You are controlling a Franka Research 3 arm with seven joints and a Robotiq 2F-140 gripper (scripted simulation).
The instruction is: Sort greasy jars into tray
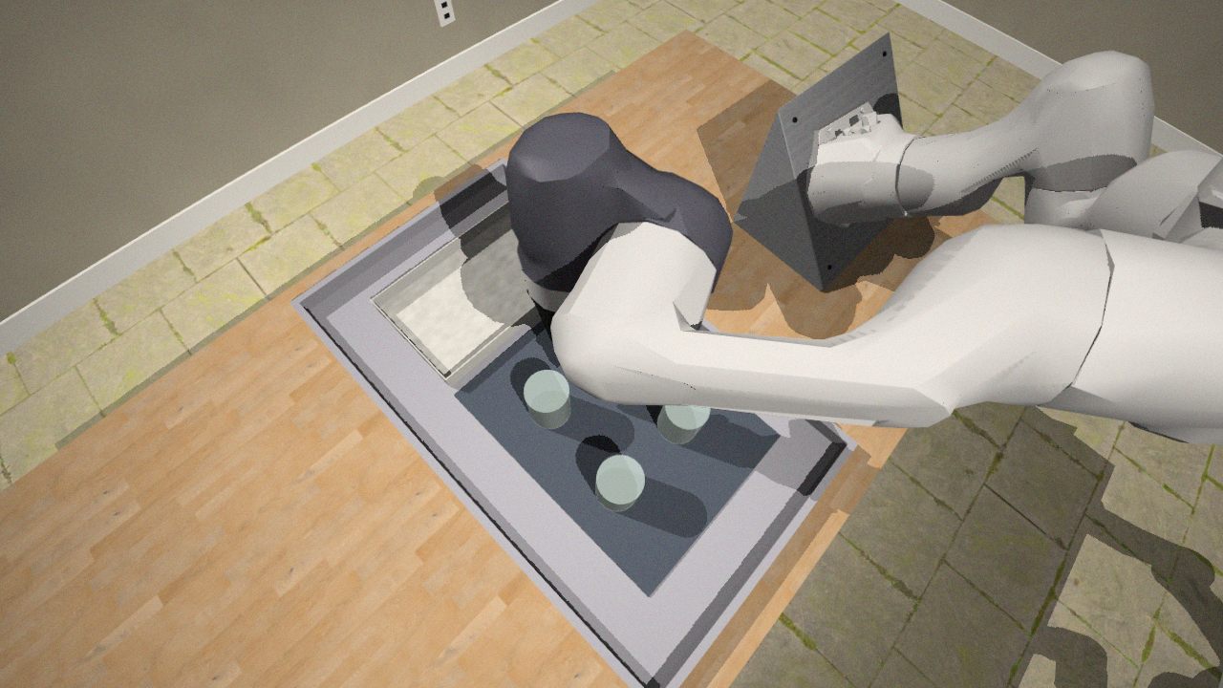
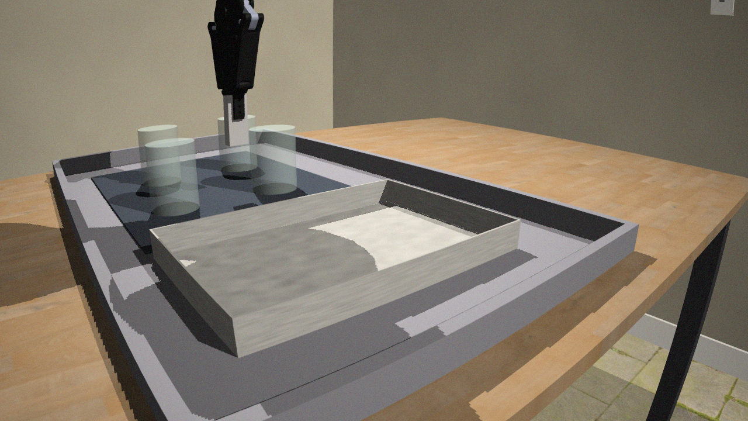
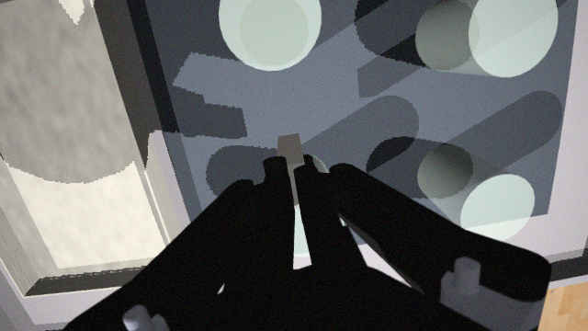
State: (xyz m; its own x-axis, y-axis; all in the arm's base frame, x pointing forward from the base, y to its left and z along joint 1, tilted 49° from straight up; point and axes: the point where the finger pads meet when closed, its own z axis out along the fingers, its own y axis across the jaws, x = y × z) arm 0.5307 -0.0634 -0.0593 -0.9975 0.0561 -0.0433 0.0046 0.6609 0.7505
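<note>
My gripper is now 30 mm to the left of the steel table top and 110 mm above it. Also, from my hand: dark drying mat (10 mm behind, 80 mm to the left, 100 mm below); tray (10 mm behind, 240 mm to the right, 100 mm below).
</note>
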